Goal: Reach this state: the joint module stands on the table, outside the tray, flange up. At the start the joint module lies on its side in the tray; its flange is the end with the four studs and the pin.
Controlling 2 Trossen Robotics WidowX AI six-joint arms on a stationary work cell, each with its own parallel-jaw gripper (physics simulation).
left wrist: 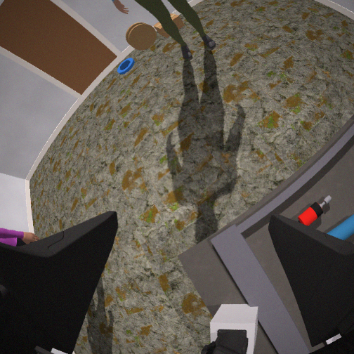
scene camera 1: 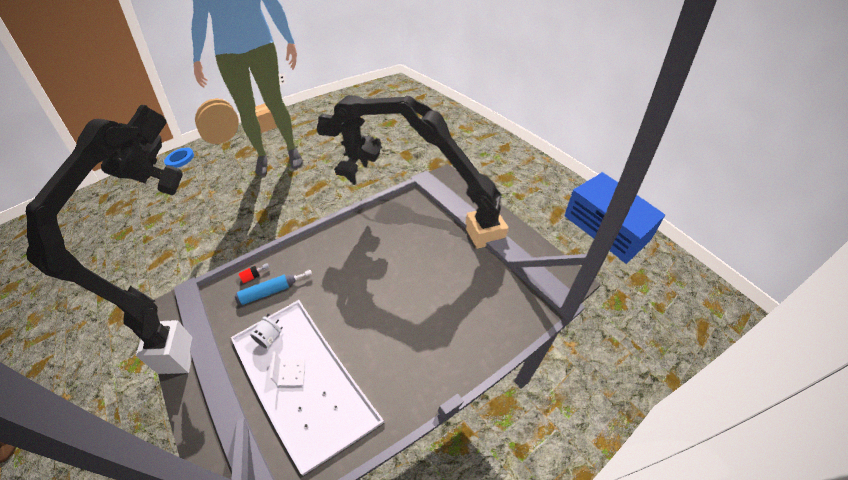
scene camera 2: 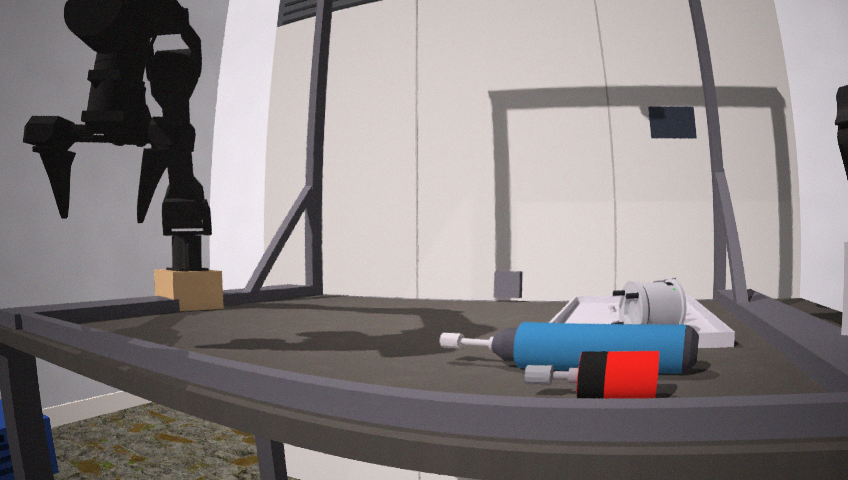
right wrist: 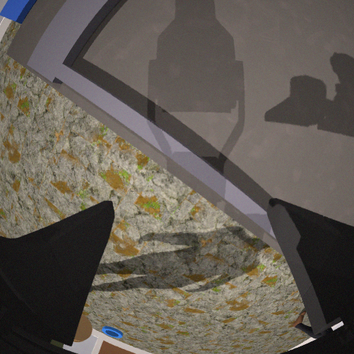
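Pixels of known places: left gripper, fingertip midpoint: point(scene camera 1: 151, 182); right gripper, fingertip midpoint: point(scene camera 1: 360, 175) point(scene camera 2: 101, 220); left arm's base, link origin: point(scene camera 1: 156, 337); right arm's base, link origin: point(scene camera 1: 487, 220) point(scene camera 2: 186, 270).
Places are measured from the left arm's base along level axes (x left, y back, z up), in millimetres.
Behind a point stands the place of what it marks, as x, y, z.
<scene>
The white-grey joint module point(scene camera 1: 266, 333) {24, -291, -49} point(scene camera 2: 663, 303) {55, -257, -63} lies on its side in the upper-left end of the white tray point(scene camera 1: 351, 410) {-177, -494, -103} point(scene camera 2: 717, 340) {54, -187, -99}. Its flange with dark studs faces right in scene camera 1 and left in scene camera 2. The tray lies on the grey-brown table point(scene camera 1: 428, 380) {-121, -685, -107}. My left gripper point(left wrist: 196, 222) is open and empty, high at the upper left in scene camera 1, far from the module. My right gripper point(right wrist: 192, 208) point(scene camera 2: 102, 218) {543, -563, 26} is open and empty, high above the far table edge. The module does not show in either wrist view.
A blue tool point(scene camera 1: 263, 290) {183, -257, -72} point(scene camera 2: 601, 344) {214, -241, -80} point(left wrist: 345, 228) and a shorter red tool point(scene camera 1: 248, 274) {253, -197, -77} point(scene camera 2: 630, 374) {274, -178, -85} point(left wrist: 308, 215) lie beside the tray. A white bracket point(scene camera 1: 291, 373) {-73, -350, -90} and several small fasteners are in the tray. Frame posts rise at the table's edges.
</scene>
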